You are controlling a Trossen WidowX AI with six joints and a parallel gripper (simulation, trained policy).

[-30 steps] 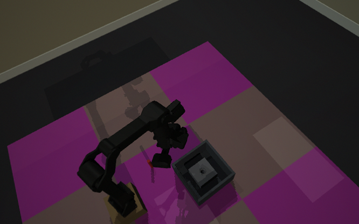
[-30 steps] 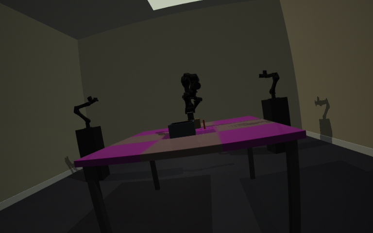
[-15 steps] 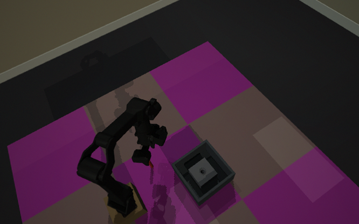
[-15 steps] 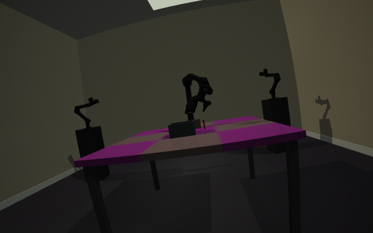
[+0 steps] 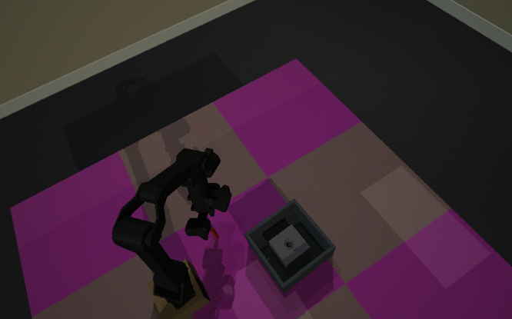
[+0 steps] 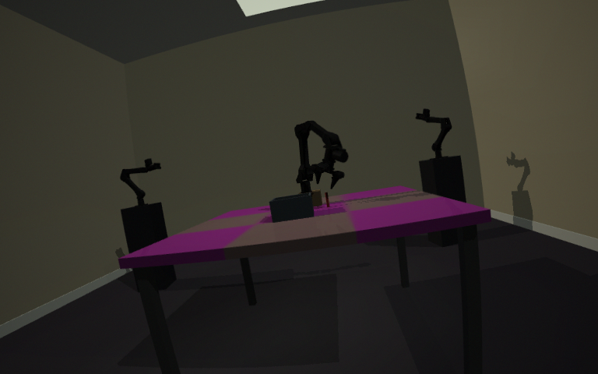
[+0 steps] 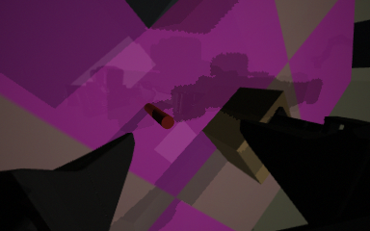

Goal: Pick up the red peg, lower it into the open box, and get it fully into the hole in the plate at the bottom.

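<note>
My gripper tip is now 7 cm above the red peg. The rest, counted from my gripper tip: grey plate 18 cm to the right, 15 cm ahead, 7 cm below; dark box 18 cm to the right, 15 cm ahead, 9 cm below.
</note>
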